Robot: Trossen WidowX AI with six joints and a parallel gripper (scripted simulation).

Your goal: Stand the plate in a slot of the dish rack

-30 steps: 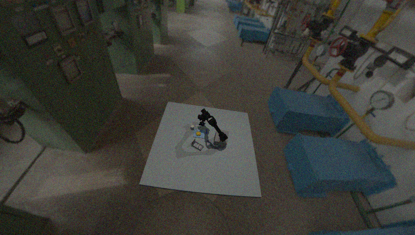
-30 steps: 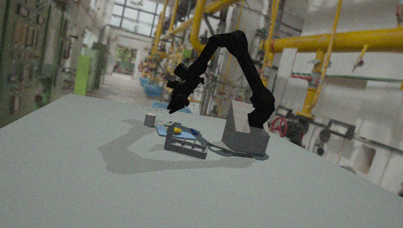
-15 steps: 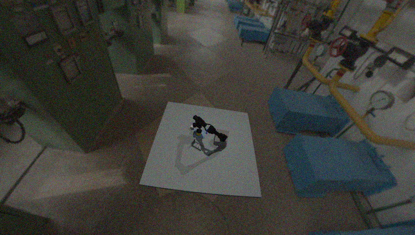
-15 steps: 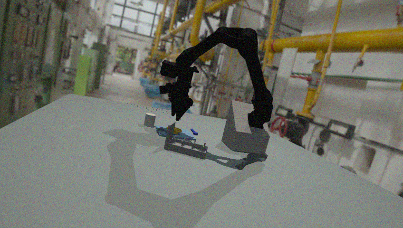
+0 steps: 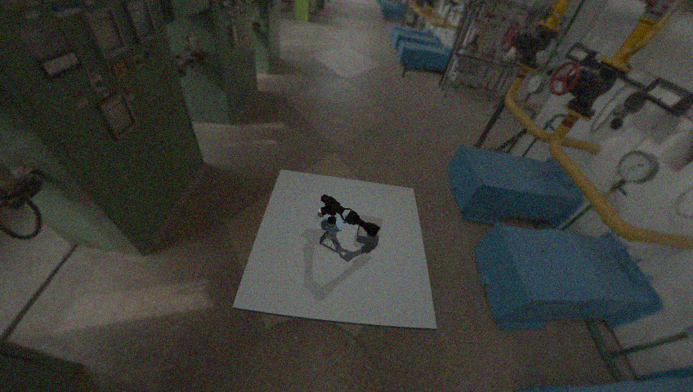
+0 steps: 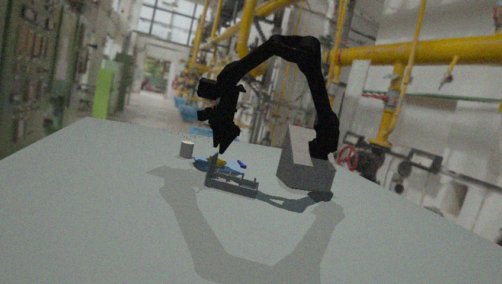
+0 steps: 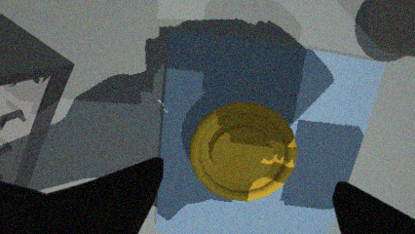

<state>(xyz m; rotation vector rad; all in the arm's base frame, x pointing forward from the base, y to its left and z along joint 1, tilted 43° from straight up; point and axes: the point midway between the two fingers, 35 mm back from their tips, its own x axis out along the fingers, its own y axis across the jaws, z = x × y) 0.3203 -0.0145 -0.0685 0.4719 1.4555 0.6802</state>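
Right now the yellow plate is 4 cm below my gripper tip. From my gripper tip the other things lie so: grey cylinder cup 10 cm ahead, 7 cm to the right, 3 cm below; light blue mat 1 cm behind, 1 cm to the right, 5 cm below; blue spoon 11 cm behind, 7 cm to the right, 5 cm below.
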